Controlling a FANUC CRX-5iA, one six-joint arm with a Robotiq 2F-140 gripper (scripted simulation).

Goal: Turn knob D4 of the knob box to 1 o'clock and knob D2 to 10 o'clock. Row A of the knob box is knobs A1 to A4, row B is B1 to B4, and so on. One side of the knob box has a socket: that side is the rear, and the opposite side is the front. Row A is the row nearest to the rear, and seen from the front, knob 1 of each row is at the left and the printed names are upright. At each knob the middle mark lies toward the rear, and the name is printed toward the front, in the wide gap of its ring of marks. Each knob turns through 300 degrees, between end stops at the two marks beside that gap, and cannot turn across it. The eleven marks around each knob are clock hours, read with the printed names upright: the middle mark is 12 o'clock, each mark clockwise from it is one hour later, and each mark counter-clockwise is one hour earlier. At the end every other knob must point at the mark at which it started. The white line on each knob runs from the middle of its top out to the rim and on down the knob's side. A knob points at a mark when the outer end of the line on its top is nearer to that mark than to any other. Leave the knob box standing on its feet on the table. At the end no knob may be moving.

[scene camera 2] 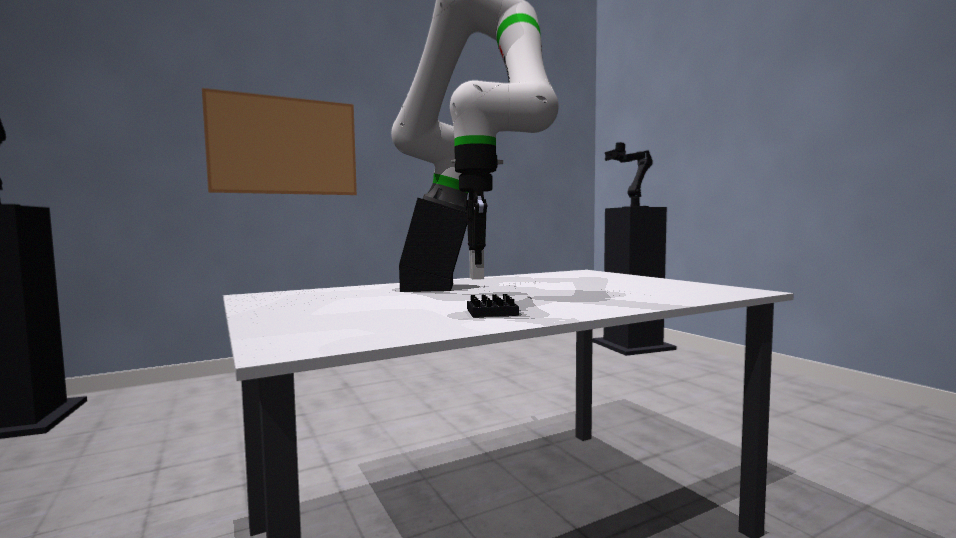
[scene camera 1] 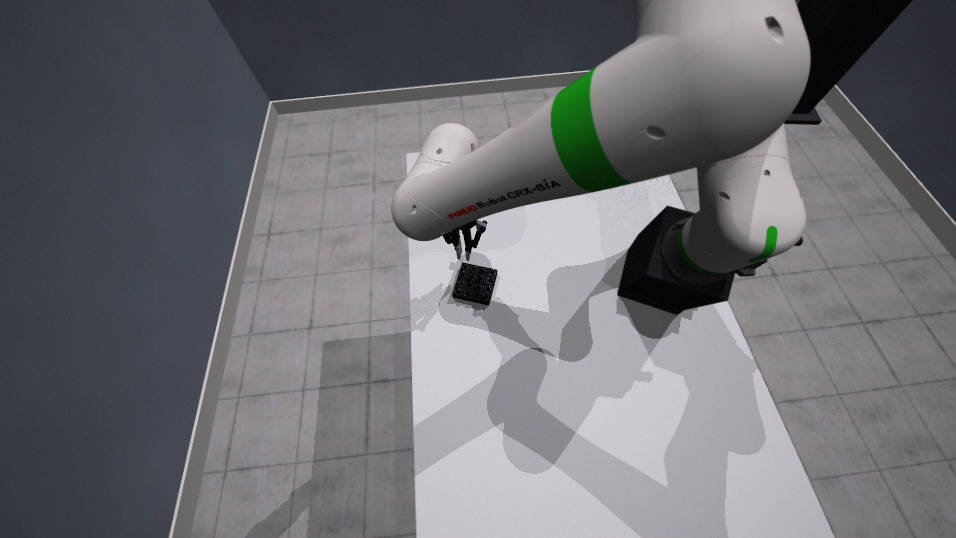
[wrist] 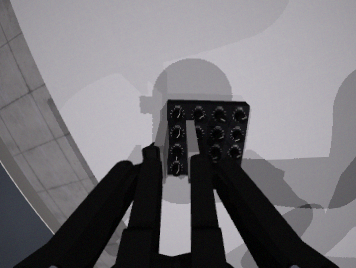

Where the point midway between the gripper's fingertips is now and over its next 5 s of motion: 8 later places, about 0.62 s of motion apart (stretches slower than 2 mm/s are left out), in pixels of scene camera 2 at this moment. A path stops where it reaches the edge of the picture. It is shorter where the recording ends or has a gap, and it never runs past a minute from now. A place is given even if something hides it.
The gripper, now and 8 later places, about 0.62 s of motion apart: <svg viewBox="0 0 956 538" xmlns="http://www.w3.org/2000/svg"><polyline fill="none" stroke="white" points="476,278 477,282 477,291 477,297 477,300 477,300 477,287 477,286 477,284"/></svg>
